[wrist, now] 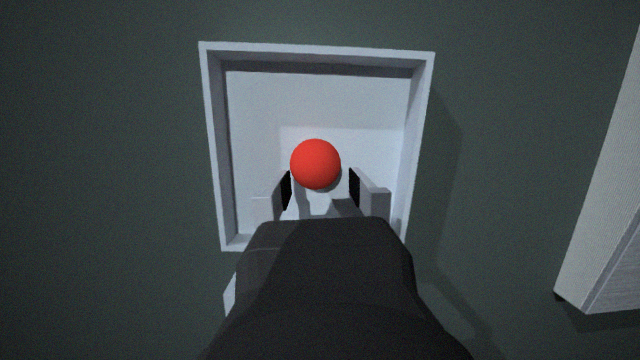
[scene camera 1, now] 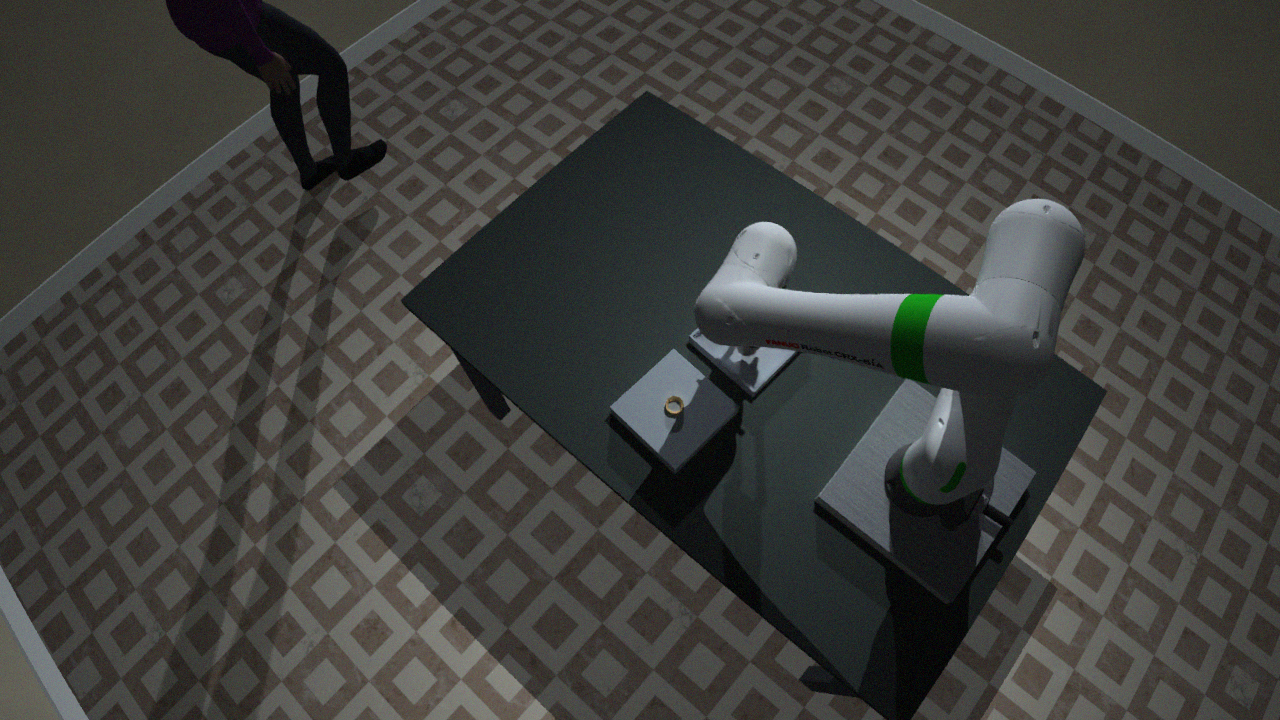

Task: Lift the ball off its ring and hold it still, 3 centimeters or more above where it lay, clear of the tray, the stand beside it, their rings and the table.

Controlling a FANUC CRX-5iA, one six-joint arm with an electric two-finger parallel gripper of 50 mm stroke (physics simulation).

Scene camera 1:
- light grey tray: 751,369
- grey stand: 674,410
